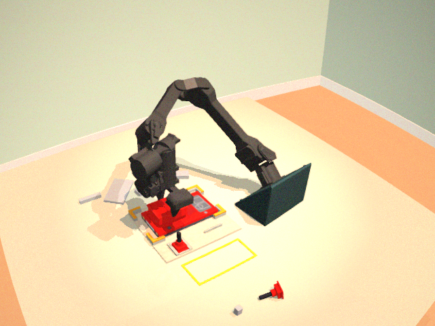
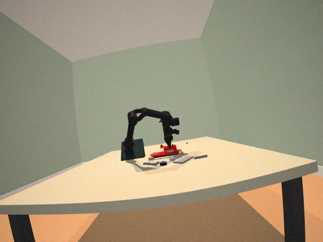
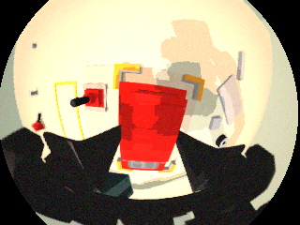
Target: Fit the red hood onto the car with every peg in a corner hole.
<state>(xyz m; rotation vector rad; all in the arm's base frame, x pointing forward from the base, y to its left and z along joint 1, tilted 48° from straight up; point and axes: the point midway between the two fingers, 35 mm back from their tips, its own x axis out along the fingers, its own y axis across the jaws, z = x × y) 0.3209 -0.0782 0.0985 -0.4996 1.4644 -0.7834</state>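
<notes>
The grey engine block is 30 mm below my gripper tip. Also, from my gripper tip: black wheel (220 mm to the right, 90 mm behind, 40 mm below); then red hood (right at my gripper tip).
</notes>
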